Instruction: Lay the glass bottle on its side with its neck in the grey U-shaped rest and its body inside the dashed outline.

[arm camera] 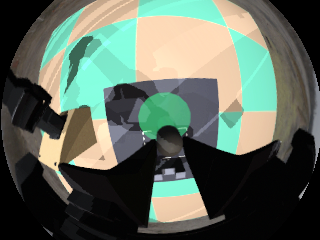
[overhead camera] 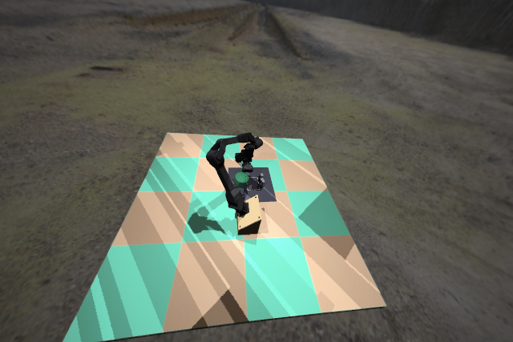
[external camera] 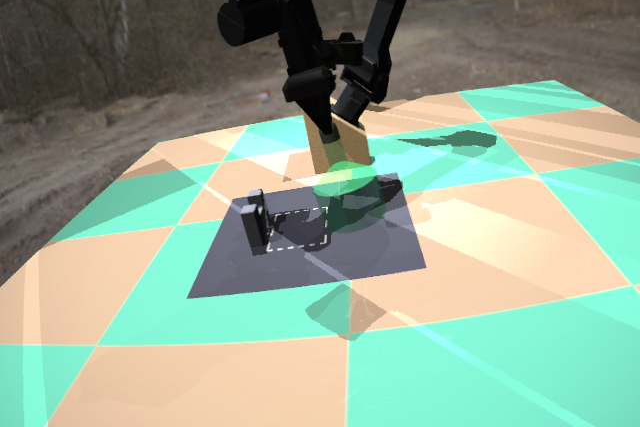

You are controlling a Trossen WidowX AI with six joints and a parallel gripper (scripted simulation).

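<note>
The green glass bottle lies 5 cm below my gripper tip and 1 cm to the left of it. The rest, counted from my gripper tip: dark mat: 15 cm below, 6 cm to the right.
</note>
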